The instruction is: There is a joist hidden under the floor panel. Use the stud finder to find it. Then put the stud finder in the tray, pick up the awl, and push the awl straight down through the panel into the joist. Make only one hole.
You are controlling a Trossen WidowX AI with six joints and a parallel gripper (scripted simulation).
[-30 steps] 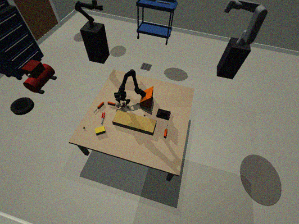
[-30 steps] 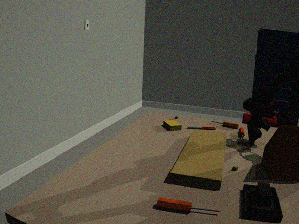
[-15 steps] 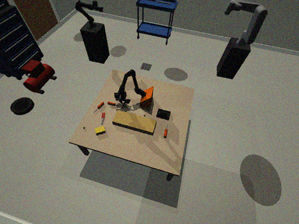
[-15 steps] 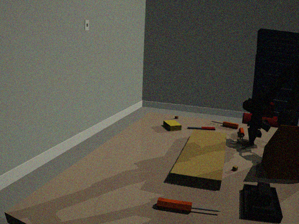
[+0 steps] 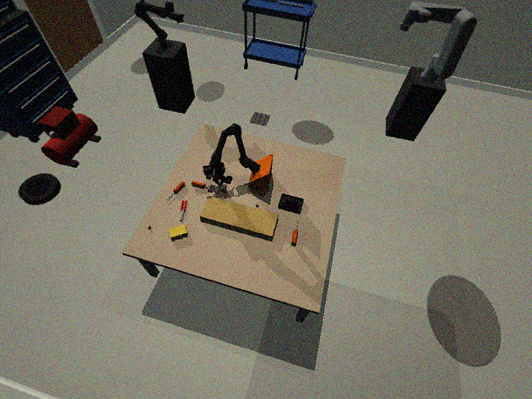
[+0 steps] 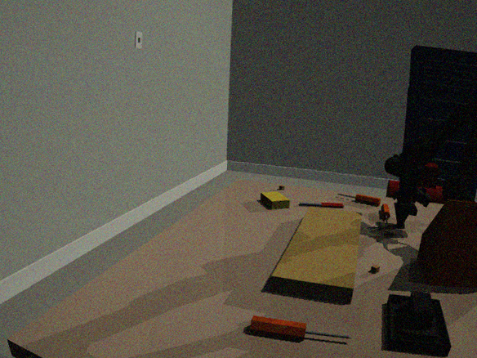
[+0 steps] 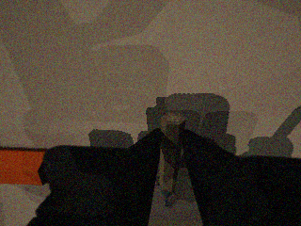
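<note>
My gripper tip is now 5 cm short of the awl and 1 cm above it. From my gripper tip the other things lie so: black tray (55 cm to the left, 1 cm ahead); then yellow block (45 cm ahead, 14 cm to the right); then stud finder (57 cm to the left, 3 cm above, 1 cm ahead).
</note>
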